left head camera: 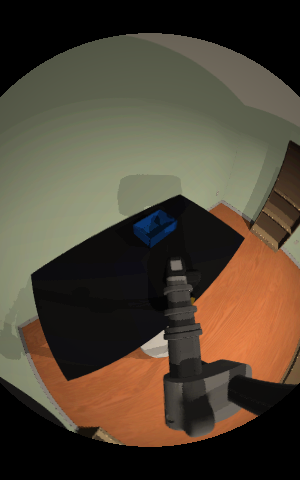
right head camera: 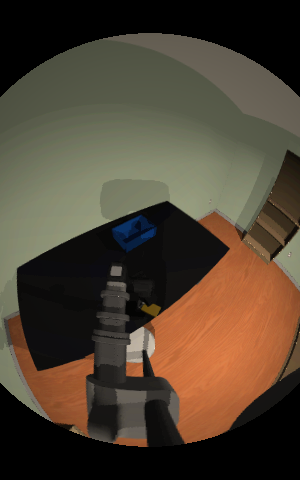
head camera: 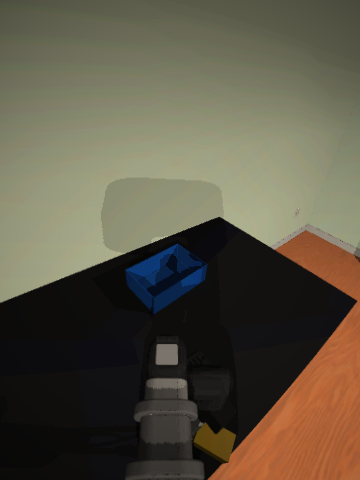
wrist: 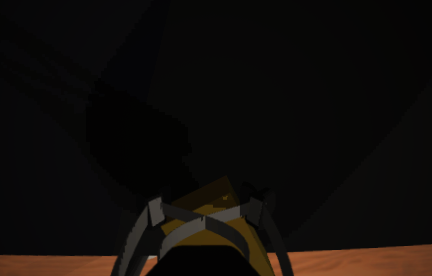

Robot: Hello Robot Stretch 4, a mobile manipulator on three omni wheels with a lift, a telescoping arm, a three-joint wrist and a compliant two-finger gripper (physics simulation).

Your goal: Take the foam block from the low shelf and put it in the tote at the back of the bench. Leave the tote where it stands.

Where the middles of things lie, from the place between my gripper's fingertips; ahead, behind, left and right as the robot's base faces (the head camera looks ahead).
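Blue tote (head camera: 159, 280) in sight: 580 mm ahead of my hand, 100 mm to the left of it.
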